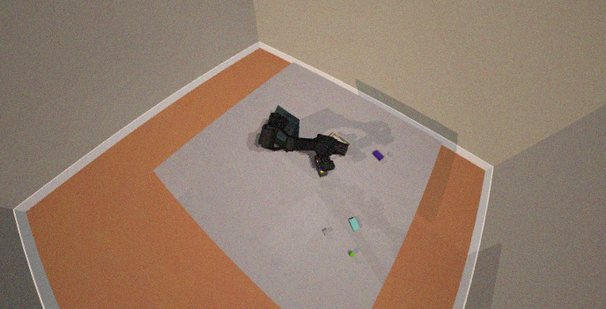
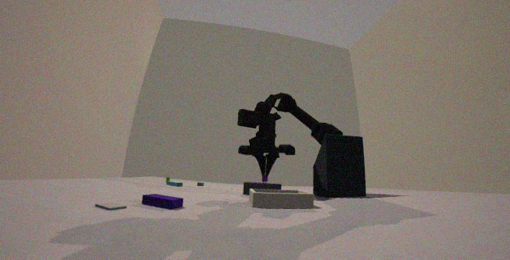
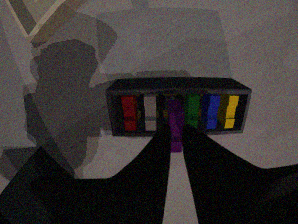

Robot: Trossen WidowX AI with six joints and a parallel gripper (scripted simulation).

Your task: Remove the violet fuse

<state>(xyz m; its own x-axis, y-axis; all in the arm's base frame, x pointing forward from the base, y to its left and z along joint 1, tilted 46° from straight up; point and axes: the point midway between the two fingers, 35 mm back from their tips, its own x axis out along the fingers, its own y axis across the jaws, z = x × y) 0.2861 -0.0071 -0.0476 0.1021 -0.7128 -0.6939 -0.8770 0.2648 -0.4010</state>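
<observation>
My gripper tip is now 180 mm to the right of the tray, 60 mm above it and 20 mm past it. From my gripper tip the other things lie so: violet fuse (10 mm below); violet box (300 mm to the left, 200 mm ahead, 60 mm below); teal block (340 mm ahead, 110 mm to the right, 60 mm below).
</observation>
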